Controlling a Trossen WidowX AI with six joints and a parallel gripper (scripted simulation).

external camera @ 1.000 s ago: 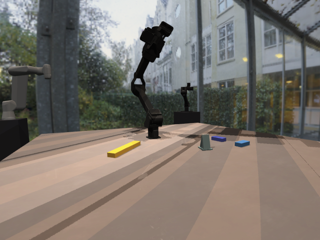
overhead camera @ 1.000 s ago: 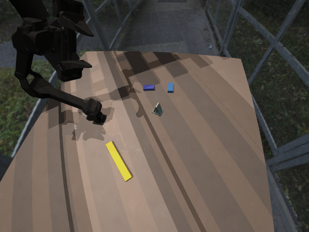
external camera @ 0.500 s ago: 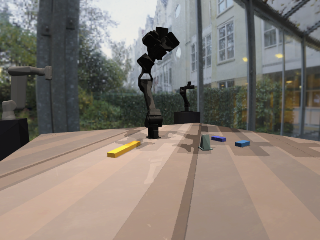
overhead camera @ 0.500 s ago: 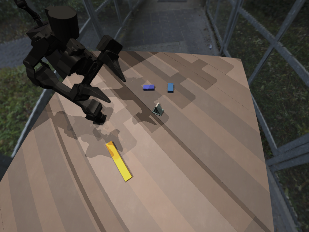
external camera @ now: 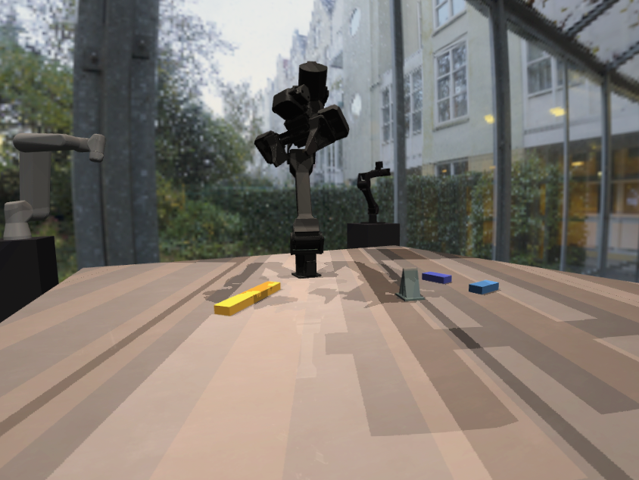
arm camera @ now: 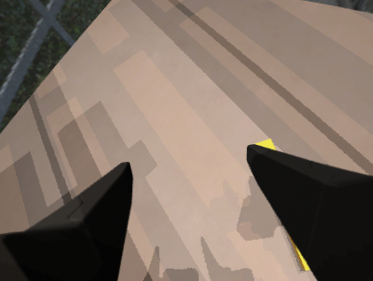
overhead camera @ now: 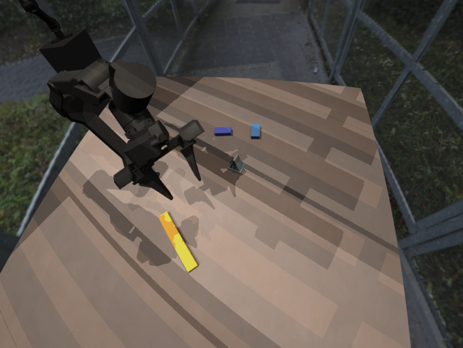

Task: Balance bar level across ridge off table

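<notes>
My gripper tip is 90 mm past the orange bar, 60 mm to the left of it and 260 mm above it. Round my gripper tip: light blue block 90 mm ahead, 410 mm to the left, 260 mm below; then dark blue block 40 mm behind, 390 mm to the left, 260 mm below.
</notes>
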